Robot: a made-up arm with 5 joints.
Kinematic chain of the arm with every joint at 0, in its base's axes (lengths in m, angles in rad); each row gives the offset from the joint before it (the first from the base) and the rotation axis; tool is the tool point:
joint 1: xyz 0 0 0.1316 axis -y
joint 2: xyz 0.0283 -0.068 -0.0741 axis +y
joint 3: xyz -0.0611 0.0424 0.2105 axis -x
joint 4: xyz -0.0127 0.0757 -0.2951 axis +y
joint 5: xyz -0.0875 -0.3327 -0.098 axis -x
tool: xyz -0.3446 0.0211 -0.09
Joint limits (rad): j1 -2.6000..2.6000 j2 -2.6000..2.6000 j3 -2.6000..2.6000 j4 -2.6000..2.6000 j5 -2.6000..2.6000
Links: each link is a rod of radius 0.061 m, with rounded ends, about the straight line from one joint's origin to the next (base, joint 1, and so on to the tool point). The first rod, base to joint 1, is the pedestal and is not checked.
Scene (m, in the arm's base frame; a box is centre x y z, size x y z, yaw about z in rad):
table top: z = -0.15
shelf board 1: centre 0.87 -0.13 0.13 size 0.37 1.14 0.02 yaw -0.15
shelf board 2: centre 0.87 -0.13 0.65 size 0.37 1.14 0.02 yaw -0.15
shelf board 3: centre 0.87 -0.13 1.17 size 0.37 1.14 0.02 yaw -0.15
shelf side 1: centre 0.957 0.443 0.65 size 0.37 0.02 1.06 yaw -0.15
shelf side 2: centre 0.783 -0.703 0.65 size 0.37 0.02 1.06 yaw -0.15
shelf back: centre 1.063 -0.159 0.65 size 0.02 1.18 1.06 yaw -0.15
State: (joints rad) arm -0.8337 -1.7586 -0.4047 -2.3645 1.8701
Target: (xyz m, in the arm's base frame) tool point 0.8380 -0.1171 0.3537
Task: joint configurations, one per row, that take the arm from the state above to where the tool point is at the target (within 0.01 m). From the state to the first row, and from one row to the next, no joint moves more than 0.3 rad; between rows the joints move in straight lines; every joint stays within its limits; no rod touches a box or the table.
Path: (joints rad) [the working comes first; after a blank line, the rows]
Joints at the target: -1.8466 -0.7608 2.5012 -2.0908 1.8156
Straight joint move there: clear.

1: -0.9350 -1.6588 -0.1141 -2.3371 1.8647
2: -1.0363 -1.5590 0.1765 -2.3098 1.8592
3: -1.1376 -1.4593 0.4671 -2.2824 1.8538
4: -1.2389 -1.3595 0.7577 -2.2550 1.8483
5: -1.3401 -1.2597 1.0482 -2.2277 1.8429
6: -1.4414 -1.1599 1.3388 -2.2003 1.8374
7: -1.5427 -1.0601 1.6294 -2.1729 1.8320
8: -1.6440 -0.9603 1.9200 -2.1456 1.8265
9: -1.7453 -0.8606 2.2106 -2.1182 1.8211
10: -1.8466 -0.7608 2.5012 -2.0908 1.8156

